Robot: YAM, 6 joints.
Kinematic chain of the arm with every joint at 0, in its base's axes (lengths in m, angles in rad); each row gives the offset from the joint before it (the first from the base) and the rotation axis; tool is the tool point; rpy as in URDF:
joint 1: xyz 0 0 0.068 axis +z
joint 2: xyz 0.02 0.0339 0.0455 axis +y
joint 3: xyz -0.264 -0.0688 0 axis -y
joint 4: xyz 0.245 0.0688 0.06 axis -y
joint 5: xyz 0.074 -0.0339 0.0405 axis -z
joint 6: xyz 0.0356 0 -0.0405 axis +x
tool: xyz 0 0 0 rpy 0 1.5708 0
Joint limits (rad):
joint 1: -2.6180..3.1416
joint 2: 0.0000..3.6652
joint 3: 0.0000..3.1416
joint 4: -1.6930..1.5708
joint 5: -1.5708..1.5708
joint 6: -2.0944..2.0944
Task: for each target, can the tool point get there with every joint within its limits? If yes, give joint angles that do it. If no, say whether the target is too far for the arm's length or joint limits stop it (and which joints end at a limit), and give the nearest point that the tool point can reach.
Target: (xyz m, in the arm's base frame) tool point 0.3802 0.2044 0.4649
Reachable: yes | joints 0.4575 1.8877 1.7641 0.8595 -0.4482 -0.1044
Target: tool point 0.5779 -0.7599 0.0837
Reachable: no: too far | nearest point 0.3908 -0.5138 0.0936 | short by 0.309 m
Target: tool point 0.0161 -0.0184 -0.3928
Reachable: no: joint limits stop it (at a limit: joint 2) | nearest point 0.0413 -0.0472 -0.3289 | short by 0.074 m
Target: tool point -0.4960 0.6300 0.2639
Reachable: no: too far | nearest point -0.3925 0.4986 0.2317 | short by 0.170 m
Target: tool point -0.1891 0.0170 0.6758
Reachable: yes | joints -0.2312 1.0418 2.4683 0.6899 0.8520 0.3535
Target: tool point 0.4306 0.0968 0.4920
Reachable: yes | joints 0.1431 2.0683 2.4067 -0.2357 -1.3065 -0.2168
